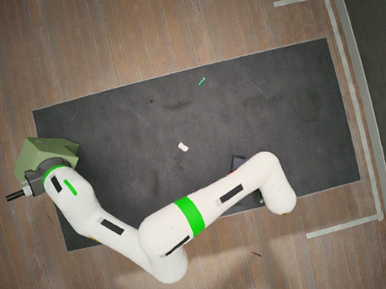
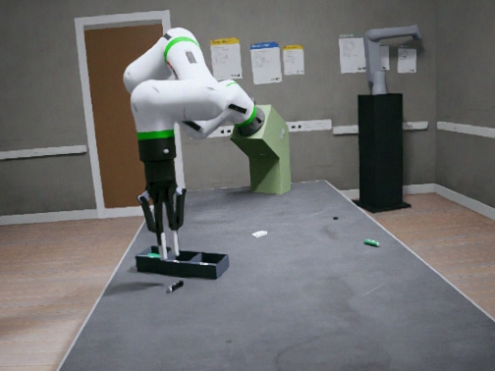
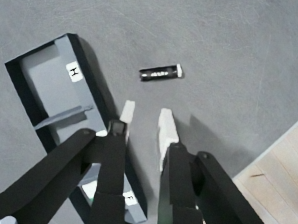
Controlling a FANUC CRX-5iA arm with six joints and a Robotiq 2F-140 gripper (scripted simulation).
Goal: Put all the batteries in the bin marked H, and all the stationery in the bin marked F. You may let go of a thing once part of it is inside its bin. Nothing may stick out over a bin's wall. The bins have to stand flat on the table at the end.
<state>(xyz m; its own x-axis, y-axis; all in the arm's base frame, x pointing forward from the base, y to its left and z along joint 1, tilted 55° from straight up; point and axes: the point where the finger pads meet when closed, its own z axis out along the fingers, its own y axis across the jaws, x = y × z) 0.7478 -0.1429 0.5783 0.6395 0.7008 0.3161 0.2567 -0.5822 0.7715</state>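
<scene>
Now: hand 100 mm above the black battery and 40 mm short of it. The rest, counted from my hand: tray (90 mm below, 80 mm behind, 40 mm to the left); green-and-white block (140 mm behind, 80 mm below, 20 mm to the right); white eraser-like piece (320 mm to the left, 280 mm behind, 100 mm below).
</scene>
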